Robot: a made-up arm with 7 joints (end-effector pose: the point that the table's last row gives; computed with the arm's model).
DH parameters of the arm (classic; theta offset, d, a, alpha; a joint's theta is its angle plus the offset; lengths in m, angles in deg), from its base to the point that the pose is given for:
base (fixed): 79.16 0 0.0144 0
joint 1: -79.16 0.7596 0.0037 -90
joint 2: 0 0.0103 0.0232 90
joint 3: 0 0.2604 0.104 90
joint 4: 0 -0.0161 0.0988 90
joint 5: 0 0.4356 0.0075 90
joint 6: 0 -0.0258 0.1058 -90
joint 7: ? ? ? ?
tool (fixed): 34.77 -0.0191 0 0
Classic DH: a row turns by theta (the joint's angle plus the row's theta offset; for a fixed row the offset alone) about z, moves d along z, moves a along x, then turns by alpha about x.
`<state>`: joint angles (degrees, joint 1 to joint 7).
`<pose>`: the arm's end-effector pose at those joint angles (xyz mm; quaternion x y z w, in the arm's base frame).
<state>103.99 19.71 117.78 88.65 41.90 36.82 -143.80</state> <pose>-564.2 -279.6 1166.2 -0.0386 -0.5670 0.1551 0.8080</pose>
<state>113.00 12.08 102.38 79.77 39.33 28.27 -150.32</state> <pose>-618.3 -284.8 1031.8 0.0305 -0.5576 0.0185 0.8293</pose>
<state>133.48 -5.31 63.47 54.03 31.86 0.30 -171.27</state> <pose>-651.7 -97.7 864.5 0.2338 -0.3698 -0.3198 0.8404</pose>
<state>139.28 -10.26 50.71 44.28 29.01 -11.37 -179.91</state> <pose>-624.6 -7.4 856.8 0.3025 -0.2799 -0.4187 0.8092</pose>
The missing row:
joint 7: 57 0.1159 -0.0088 -71.87
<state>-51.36 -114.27 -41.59 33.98 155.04 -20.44 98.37</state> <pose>-128.1 -175.8 1072.2 -0.1501 -0.6517 0.5705 0.4768</pose>
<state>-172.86 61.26 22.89 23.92 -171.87 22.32 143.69</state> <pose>82.5 -199.2 339.0 0.2085 0.8218 0.5302 0.0073</pose>
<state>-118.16 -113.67 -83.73 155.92 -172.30 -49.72 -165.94</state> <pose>36.4 718.7 625.0 0.6314 -0.0535 -0.6762 0.3758</pose>
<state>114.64 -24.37 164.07 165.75 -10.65 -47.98 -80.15</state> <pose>139.5 -217.9 1459.7 -0.5364 -0.0529 0.7115 0.4509</pose>
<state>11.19 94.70 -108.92 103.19 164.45 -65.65 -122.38</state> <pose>409.4 -384.6 872.2 -0.5469 -0.5847 0.3065 0.5149</pose>
